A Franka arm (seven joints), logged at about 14 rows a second.
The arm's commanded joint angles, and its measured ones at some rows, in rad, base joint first. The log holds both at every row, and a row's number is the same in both.
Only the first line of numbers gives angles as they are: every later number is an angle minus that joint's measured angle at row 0.
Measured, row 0:
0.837 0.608 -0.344 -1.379 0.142 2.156 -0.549
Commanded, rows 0 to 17:
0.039 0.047 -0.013 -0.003 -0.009 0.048 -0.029
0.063 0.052 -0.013 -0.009 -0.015 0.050 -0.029
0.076 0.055 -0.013 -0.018 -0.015 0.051 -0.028
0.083 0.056 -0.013 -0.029 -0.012 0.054 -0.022
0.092 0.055 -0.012 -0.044 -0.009 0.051 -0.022
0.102 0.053 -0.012 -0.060 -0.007 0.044 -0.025
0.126 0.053 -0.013 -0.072 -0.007 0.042 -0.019
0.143 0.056 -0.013 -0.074 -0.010 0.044 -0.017
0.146 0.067 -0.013 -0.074 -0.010 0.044 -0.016
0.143 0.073 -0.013 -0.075 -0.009 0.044 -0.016
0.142 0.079 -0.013 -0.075 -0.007 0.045 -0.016
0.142 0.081 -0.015 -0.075 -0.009 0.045 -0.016
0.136 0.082 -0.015 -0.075 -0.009 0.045 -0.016
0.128 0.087 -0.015 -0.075 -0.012 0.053 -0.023
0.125 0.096 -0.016 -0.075 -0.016 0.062 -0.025
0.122 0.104 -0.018 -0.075 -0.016 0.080 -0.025
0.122 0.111 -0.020 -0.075 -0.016 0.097 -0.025
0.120 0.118 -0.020 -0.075 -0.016 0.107 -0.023
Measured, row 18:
0.118 0.097 -0.013 -0.079 0.000 0.070 -0.020
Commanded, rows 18 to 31:
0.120 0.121 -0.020 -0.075 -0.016 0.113 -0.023
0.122 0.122 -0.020 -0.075 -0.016 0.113 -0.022
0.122 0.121 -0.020 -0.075 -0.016 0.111 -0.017
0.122 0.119 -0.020 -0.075 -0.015 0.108 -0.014
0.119 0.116 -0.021 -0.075 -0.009 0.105 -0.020
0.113 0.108 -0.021 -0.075 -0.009 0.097 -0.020
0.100 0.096 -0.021 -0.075 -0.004 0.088 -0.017
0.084 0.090 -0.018 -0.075 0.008 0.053 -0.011
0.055 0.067 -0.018 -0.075 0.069 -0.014 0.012
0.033 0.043 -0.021 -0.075 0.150 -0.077 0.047
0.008 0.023 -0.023 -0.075 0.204 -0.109 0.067
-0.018 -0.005 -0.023 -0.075 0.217 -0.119 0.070
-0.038 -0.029 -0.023 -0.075 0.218 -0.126 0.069
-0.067 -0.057 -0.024 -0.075 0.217 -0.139 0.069
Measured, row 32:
-0.025 0.013 -0.031 -0.062 0.190 -0.098 0.049
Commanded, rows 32 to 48:
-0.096 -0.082 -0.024 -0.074 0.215 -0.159 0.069
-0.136 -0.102 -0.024 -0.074 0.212 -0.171 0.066
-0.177 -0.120 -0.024 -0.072 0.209 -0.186 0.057
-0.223 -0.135 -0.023 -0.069 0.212 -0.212 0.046
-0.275 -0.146 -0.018 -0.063 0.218 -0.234 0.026
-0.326 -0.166 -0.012 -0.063 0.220 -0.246 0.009
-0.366 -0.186 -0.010 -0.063 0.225 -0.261 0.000
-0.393 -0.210 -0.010 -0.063 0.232 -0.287 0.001
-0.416 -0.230 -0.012 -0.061 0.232 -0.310 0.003
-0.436 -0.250 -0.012 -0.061 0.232 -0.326 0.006
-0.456 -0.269 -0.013 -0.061 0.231 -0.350 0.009
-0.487 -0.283 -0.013 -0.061 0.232 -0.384 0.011
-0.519 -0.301 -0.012 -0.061 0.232 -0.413 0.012
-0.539 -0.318 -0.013 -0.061 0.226 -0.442 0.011
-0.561 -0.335 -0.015 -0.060 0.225 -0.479 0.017
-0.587 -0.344 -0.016 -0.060 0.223 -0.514 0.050
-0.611 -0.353 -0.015 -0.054 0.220 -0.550 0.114
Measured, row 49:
-0.567 -0.322 -0.028 -0.051 0.206 -0.487 0.036
